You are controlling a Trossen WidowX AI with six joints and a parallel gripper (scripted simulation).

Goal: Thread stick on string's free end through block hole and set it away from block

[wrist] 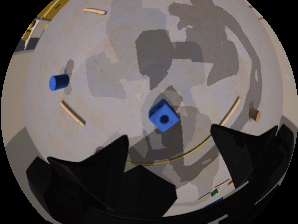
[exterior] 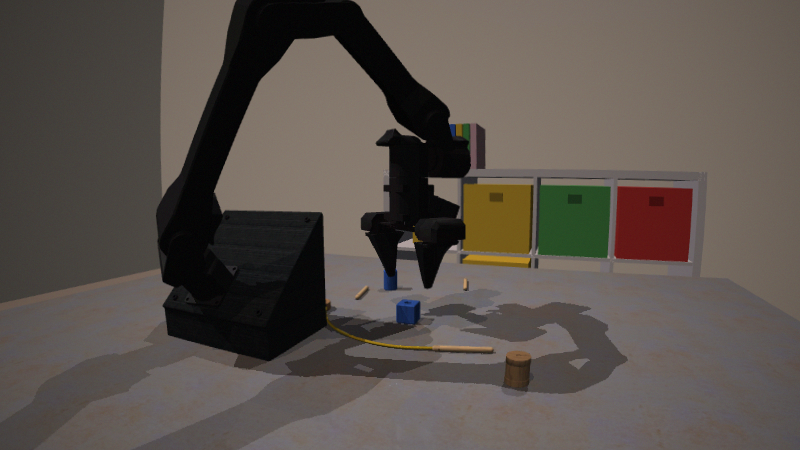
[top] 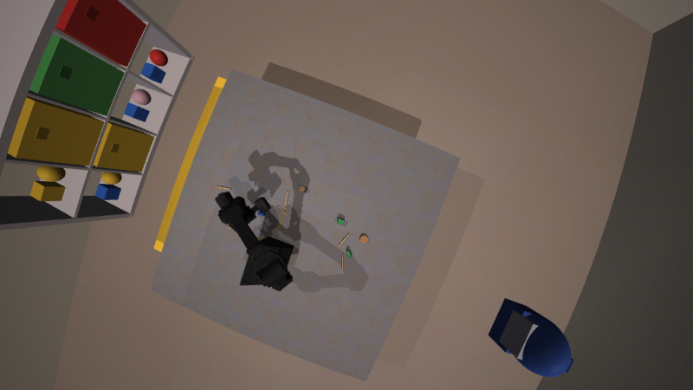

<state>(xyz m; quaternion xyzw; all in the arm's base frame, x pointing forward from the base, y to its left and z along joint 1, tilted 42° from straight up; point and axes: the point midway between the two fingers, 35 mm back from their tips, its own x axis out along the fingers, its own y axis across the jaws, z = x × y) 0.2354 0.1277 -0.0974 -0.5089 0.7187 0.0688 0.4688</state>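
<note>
Now: the blue block 50 mm below my gripper tip. Round my gripper tip: blue cylinder 90 mm behind, 180 mm to the left, 40 mm below; then wooden cylinder 170 mm ahead, 160 mm to the right, 50 mm below.
</note>
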